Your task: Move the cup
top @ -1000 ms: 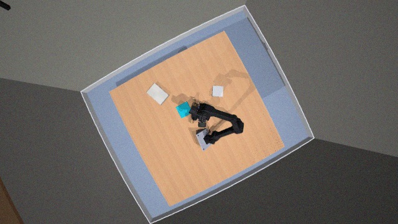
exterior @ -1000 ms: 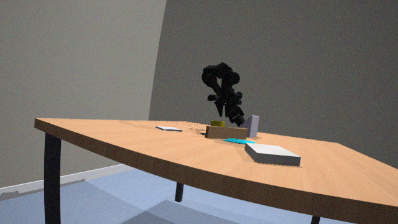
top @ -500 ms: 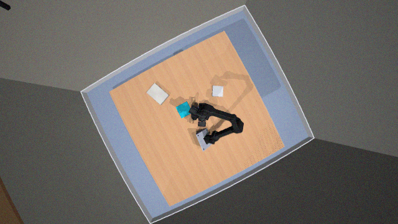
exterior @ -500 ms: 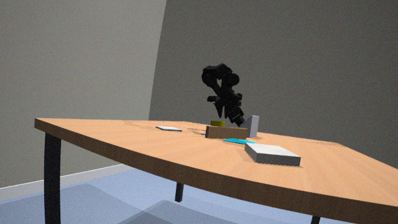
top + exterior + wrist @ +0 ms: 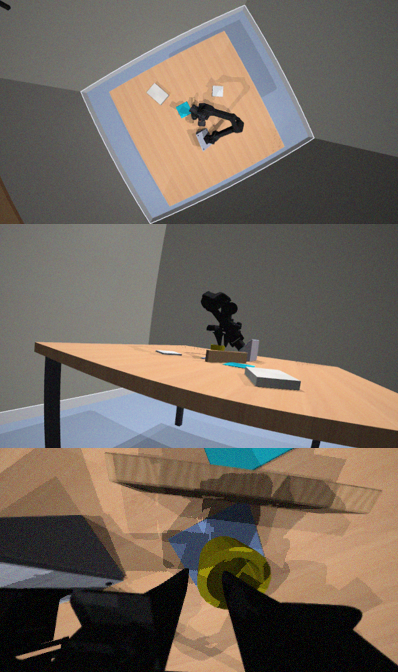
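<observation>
My gripper tip is now 3 cm above the yellow cup, 2 cm to the left of it and 2 cm short of it. Round my gripper tip: low wooden block (7 cm ahead, 5 cm to the left, 5 cm below); blue pad (7 cm below, 2 cm to the right, 2 cm ahead); cyan pad (13 cm to the left, 11 cm ahead, 7 cm below).
</observation>
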